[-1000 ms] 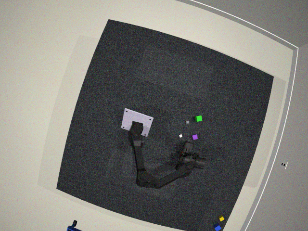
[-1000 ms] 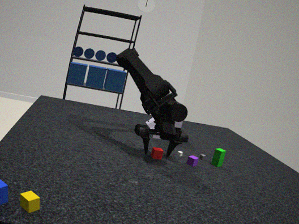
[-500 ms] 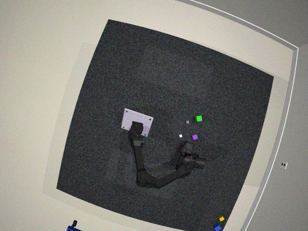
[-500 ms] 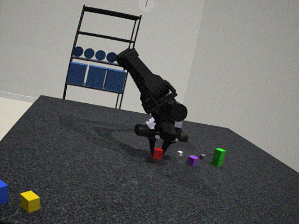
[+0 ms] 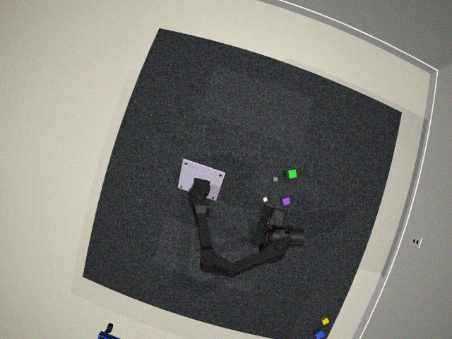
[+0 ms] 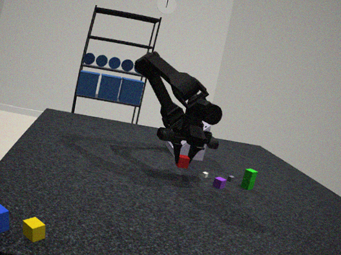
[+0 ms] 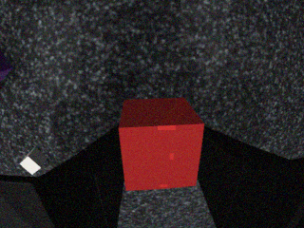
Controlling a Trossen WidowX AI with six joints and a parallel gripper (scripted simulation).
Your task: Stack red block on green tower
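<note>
Right now my gripper tip is 210 mm to the right of the small grey cube, 40 mm above it and 20 mm past it. The rest, counted from my gripper tip: purple cube (130 mm to the left, 50 mm ahead, 40 mm below); then red block (10 mm above); then small white cube (110 mm to the left, 40 mm below, 40 mm behind).
</note>
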